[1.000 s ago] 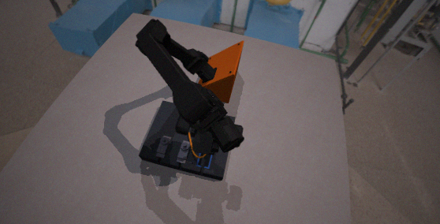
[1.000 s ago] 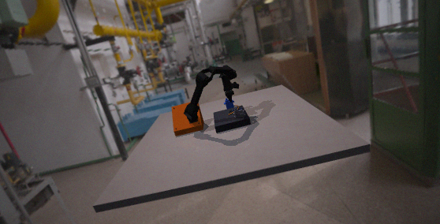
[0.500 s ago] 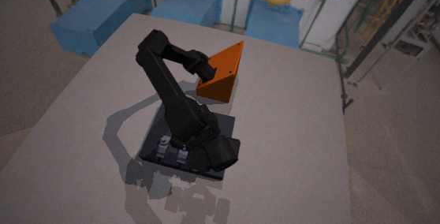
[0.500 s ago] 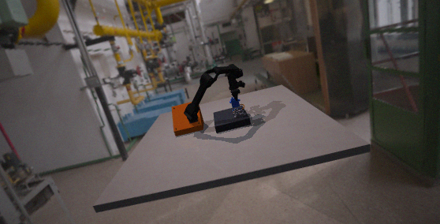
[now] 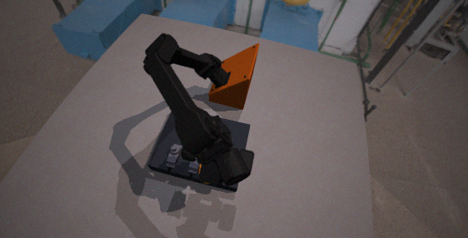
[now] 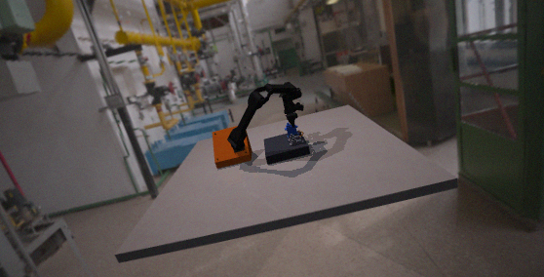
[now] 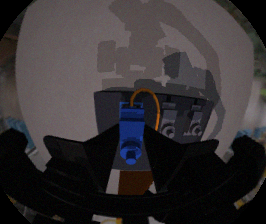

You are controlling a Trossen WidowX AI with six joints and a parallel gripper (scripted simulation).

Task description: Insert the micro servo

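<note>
Right now the robot deck is 12 cm behind my gripper tip, 8 cm to the right of it and 8 cm below it.
</note>
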